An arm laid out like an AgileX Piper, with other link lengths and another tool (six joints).
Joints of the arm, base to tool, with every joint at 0 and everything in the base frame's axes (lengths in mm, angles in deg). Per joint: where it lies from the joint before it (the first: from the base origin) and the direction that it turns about. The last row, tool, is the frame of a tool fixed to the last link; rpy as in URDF.
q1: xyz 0 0 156.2 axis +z
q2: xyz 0 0 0 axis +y
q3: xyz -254.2 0 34.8 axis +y
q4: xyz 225.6 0 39.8 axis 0.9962 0 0.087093
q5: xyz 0 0 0 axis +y
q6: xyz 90.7 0 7.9 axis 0.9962 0 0.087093
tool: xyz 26.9 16 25.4 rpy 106.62 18.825 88.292
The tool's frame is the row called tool.
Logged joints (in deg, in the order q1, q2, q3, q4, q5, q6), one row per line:
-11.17, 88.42, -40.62, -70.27, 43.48, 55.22
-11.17, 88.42, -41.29, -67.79, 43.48, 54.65
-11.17, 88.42, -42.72, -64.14, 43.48, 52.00
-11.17, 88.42, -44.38, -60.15, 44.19, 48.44
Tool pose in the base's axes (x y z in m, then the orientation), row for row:
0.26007, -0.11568, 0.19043, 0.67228, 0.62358, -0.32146, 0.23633
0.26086, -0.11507, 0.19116, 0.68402, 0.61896, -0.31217, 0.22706
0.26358, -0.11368, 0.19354, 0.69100, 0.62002, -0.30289, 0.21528
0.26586, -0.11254, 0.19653, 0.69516, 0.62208, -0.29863, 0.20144
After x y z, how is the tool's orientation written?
As a quaternion, x y z w.
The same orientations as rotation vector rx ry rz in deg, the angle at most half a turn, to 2 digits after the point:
105.62, 97.97, -50.50
107.99, 97.72, -49.28
109.77, 98.50, -48.12
111.25, 99.56, -47.79

